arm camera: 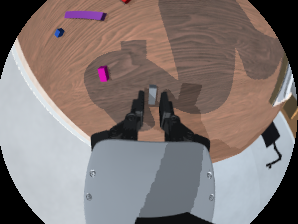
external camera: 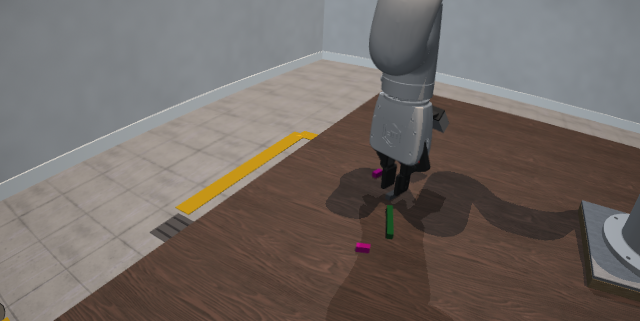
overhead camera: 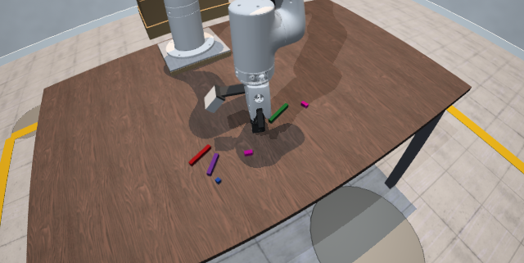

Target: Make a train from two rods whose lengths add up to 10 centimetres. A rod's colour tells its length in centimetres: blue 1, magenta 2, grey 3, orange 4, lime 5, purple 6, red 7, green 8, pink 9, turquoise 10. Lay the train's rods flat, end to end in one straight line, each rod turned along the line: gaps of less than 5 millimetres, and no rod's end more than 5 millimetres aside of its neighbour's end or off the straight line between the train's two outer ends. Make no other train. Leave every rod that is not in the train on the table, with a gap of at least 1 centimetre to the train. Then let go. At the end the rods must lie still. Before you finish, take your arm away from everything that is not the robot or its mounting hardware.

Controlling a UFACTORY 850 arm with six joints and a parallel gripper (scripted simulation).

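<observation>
Now: the grey rod 3 cm below my hand. From my hand the other things lie so: red rod: 16 cm to the right, 3 cm below; then purple rod: 4 cm ahead, 15 cm to the right, 3 cm below; then green rod: 2 cm behind, 8 cm to the left, 3 cm below.
</observation>
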